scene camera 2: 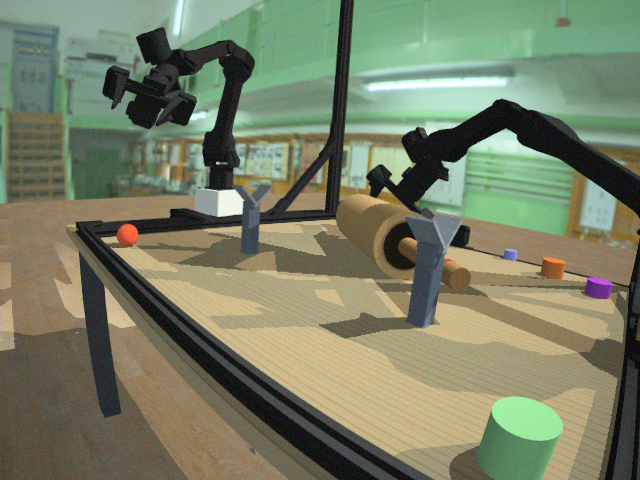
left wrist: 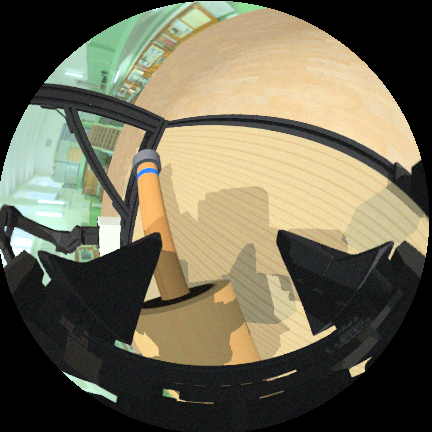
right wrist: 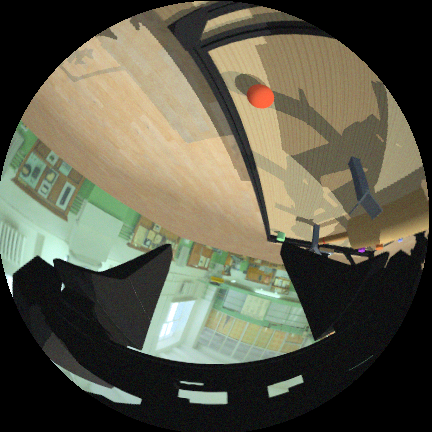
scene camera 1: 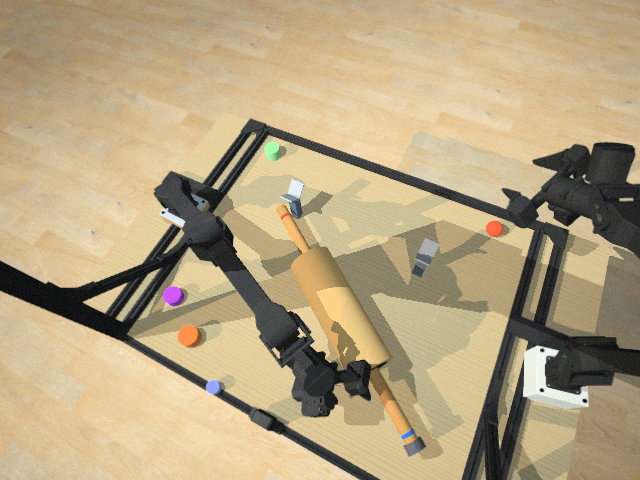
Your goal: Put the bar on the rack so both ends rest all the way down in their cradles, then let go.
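Seen in the pictures: left gripper, between the fingertips: (left wrist: 219, 237) (scene camera 1: 353, 400); right gripper, between the fingertips: (scene camera 2: 134, 115) (right wrist: 227, 249) (scene camera 1: 517, 175); left arm's base, origin of its link: (right wrist: 323, 253); right arm's base, origin of its link: (scene camera 2: 220, 189) (left wrist: 97, 235) (scene camera 1: 562, 375).
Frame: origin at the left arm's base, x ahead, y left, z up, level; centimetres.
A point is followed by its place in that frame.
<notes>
The bar (scene camera 1: 341, 304) @(y -5.7, x 53.4, z 6.2 cm) (scene camera 2: 367, 227) @(y 3.9, x 47.1, z 2.6 cm) (left wrist: 195, 330) @(y -17.4, x 61.4, z 3.4 cm) (right wrist: 385, 220) @(y -1.5, x 55.5, z 2.2 cm), a wooden roller with thin handles, lies slanted beside the rack, outside both cradles. Its red-striped end is near one cradle post (scene camera 1: 295, 198) @(y 14.2, x 29.4, z 5.6 cm) (scene camera 2: 424, 279) @(y 16.1, x 27.8, z 1.0 cm) (right wrist: 316, 237) @(y 14.6, x 29.3, z 1.0 cm); its blue-striped, grey-capped end points to the bottom in scene camera 1. The other cradle post (scene camera 1: 426, 254) @(y 15.0, x 65.4, z 5.2 cm) (scene camera 2: 250, 227) @(y 15.4, x 64.1, z 0.3 cm) (right wrist: 360, 180) @(y 15.3, x 66.5, z 1.9 cm) stands apart from it. My left gripper (scene camera 1: 343, 397) @(y -21.9, x 64.7, z 0.2 cm) (scene camera 2: 418, 214) (left wrist: 219, 237) @(y -21.9, x 64.7, z 0.2 cm) is open and empty, by the sleeve's blue-striped end. My right gripper (scene camera 1: 519, 175) @(y 34.2, x 75.8, z 19.6 cm) (scene camera 2: 136, 116) @(y 34.2, x 75.8, z 19.6 cm) (right wrist: 227, 249) @(y 34.2, x 75.8, z 19.6 cm) is open and empty, raised away from the bar.
A red ball (scene camera 1: 494, 228) @(y 33.2, x 78.2, z -0.6 cm) (scene camera 2: 127, 235) @(y 34.8, x 76.4, z -2.0 cm) (right wrist: 260, 96) @(y 34.0, x 78.9, z -0.4 cm) lies near the right corner in scene camera 1. A green cylinder (scene camera 1: 272, 151) @(y 29.0, x 11.4, z -1.0 cm) (scene camera 2: 519, 439) @(y 32.3, x 10.0, z -1.1 cm) is near the upper corner. Purple (scene camera 1: 173, 296) @(y -21.9, x 13.3, z -2.0 cm), orange (scene camera 1: 189, 335) @(y -27.9, x 23.5, z -1.4 cm) and blue (scene camera 1: 213, 386) @(y -34.5, x 35.2, z -2.5 cm) pieces lie left. Black rails (scene camera 1: 382, 167) @(y 39.6, x 43.3, z -2.7 cm) edge the table.
</notes>
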